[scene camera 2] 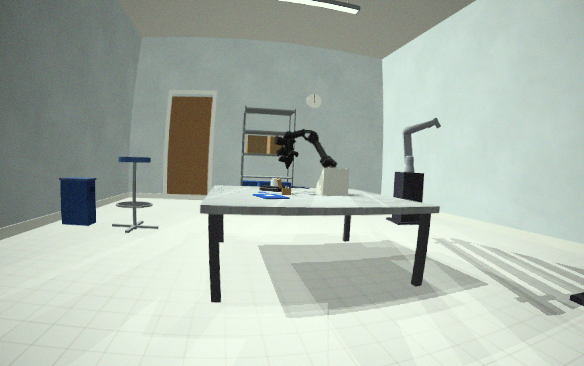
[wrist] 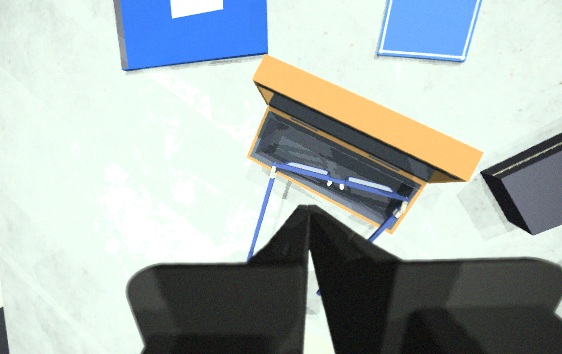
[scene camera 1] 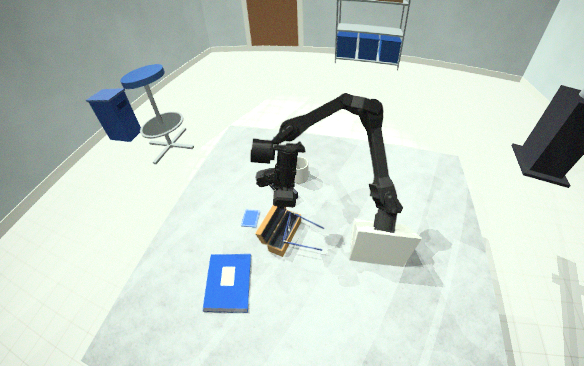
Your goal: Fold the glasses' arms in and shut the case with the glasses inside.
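Pixels of known places: gripper, fingertip midpoint: (scene camera 2: 287,168) (wrist: 306,213) (scene camera 1: 281,207); arm's base, origin of the base link: (scene camera 2: 333,174) (scene camera 1: 384,229).
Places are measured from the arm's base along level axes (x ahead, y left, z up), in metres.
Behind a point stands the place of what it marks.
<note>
The orange case (scene camera 1: 278,250) {x 0.315, y 0.128, z -0.109 m} (scene camera 2: 286,191) {x 0.331, y 0.128, z -0.124 m} stands open on the table, its dark-lined lid (scene camera 1: 267,226) {x 0.382, y 0.067, z -0.082 m} (wrist: 367,116) {x 0.383, y 0.037, z -0.049 m} tilted up along the back edge. The blue glasses (scene camera 1: 287,229) {x 0.318, y 0.049, z -0.093 m} (wrist: 336,180) {x 0.323, y 0.034, z -0.093 m} have their front inside the case base. Both glasses' arms are unfolded and stick out over the front rim: one arm (scene camera 1: 303,246) (wrist: 261,217) at the left in the wrist view, the other arm (scene camera 1: 311,221) (wrist: 383,228) at the right, partly hidden by the fingers. My gripper (scene camera 2: 288,167) {x 0.327, y 0.045, z 0.023 m} (wrist: 306,213) {x 0.327, y 0.045, z 0.023 m} is shut and empty, hanging well above the table near the case.
A blue book (scene camera 1: 240,295) {x 0.369, y 0.315, z -0.139 m} (wrist: 240,32) {x 0.420, y 0.201, z -0.139 m} and a light blue card (scene camera 1: 250,218) {x 0.486, y 0.024, z -0.142 m} (wrist: 429,30) {x 0.483, y 0.018, z -0.142 m} lie beyond the lid in the wrist view. A dark box (wrist: 532,187) {x 0.388, y -0.118, z -0.112 m} lies beside the case. A mug (scene camera 1: 303,171) {x 0.361, y -0.232, z -0.078 m} stands behind the arm. A white block (scene camera 1: 382,247) {x -0.009, y 0.046, z -0.031 m} (scene camera 2: 335,182) {x -0.009, y 0.047, z -0.056 m} is at the arm's base.
</note>
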